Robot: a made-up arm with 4 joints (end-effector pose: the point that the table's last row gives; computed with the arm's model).
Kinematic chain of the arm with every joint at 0, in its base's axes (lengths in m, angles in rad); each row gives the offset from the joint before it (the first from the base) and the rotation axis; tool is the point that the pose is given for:
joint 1: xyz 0 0 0.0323 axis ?
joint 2: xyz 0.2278 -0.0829 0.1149 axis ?
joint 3: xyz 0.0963 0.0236 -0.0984 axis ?
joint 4: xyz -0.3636 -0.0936 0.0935 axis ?
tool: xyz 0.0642 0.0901 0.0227
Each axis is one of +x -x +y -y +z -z.
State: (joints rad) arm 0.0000 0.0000 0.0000 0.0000
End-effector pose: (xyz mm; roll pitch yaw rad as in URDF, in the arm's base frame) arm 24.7 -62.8 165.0 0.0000 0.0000 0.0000
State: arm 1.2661 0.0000 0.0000 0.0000
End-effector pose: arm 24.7 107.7 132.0 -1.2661 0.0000 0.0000
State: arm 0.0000 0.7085 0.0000 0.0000
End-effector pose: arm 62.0 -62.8 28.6 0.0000 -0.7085 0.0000
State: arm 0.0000 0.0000 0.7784 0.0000
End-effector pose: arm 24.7 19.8 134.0 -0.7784 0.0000 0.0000
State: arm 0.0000 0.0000 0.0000 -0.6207
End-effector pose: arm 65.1 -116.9 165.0 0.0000 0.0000 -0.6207
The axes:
joint 1: -x
joint 2: -y
joint 3: -x
joint 4: +z

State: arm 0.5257 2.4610 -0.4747 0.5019
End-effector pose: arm 417.7 -112.2 34.1 -1.9509 -0.1149 2.5413
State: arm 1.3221 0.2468 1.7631 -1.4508
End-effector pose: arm 57.1 113.3 -24.3 3.0877 -0.0559 1.6933
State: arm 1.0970 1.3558 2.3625 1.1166
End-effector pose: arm 338.9 -201.9 -93.4 -2.9251 -0.7797 -0.0425
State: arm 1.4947 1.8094 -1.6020 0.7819
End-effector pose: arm 379.2 -154.8 196.9 -0.0428 -0.0617 2.5938
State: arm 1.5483 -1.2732 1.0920 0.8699
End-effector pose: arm 87.0 381.0 -9.2 -2.8304 0.3794 -2.0881
